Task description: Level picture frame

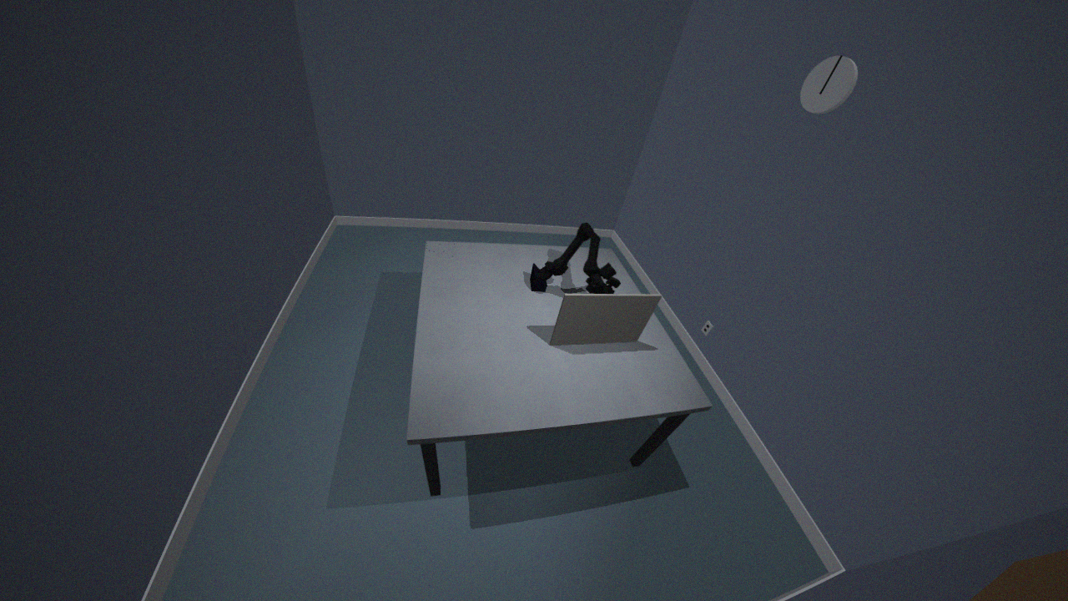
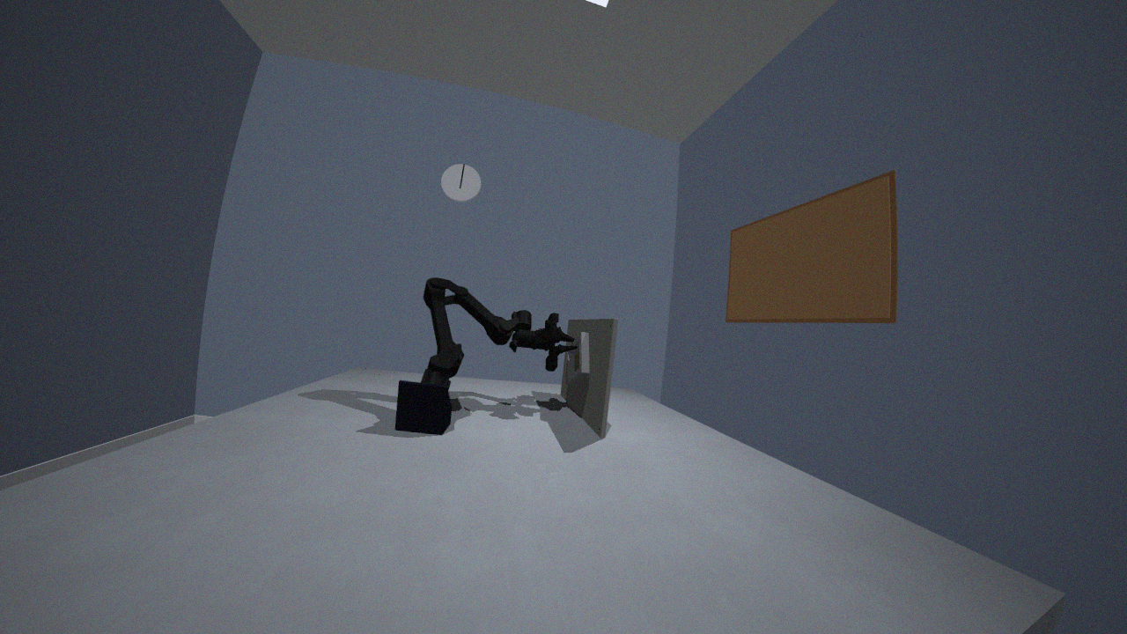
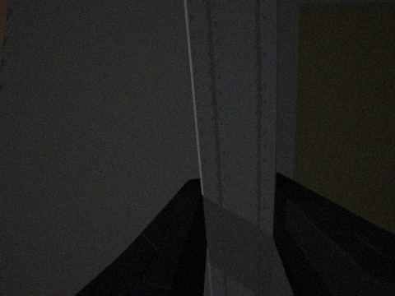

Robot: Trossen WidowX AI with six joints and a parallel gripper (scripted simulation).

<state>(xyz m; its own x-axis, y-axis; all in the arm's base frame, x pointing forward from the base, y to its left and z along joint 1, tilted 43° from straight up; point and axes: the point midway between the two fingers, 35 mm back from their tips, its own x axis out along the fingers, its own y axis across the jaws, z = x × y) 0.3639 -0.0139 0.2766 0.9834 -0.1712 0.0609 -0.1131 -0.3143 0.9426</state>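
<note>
The picture frame lies 50 mm below my gripper tip and 20 mm to the right of it. Also, from my gripper tip: wall panel (70 mm below, 20 mm ahead, 10 mm to the right).
</note>
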